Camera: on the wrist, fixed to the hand. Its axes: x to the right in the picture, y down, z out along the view.
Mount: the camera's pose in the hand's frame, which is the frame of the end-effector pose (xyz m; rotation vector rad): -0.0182 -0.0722 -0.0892 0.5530 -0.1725 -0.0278
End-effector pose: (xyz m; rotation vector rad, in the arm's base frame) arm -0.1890 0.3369 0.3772 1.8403 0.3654 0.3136
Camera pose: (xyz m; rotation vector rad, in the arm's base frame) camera -0.2472 0.4274 0.3334 2.3811 0.3817 0.0285
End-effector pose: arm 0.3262 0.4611 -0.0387 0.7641 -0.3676 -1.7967
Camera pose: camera 0.3359 0.5141 -0.1416 0.9946 -0.9993 -1.8084
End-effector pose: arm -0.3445 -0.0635 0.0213 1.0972 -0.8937 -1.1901
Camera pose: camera -0.2811 -0.0317 -0.0707 1.4611 -1.3977 -1.0982
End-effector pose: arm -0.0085 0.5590 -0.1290 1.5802 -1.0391 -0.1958
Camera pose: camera 0.0734 0.6301 -0.1708 2.1033 -1.2773 -0.0641
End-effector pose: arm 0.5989 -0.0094 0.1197 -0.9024 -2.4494 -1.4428
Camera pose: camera 0.5580 -0.1172 0.1051 -0.8876 -2.7687 -0.6403
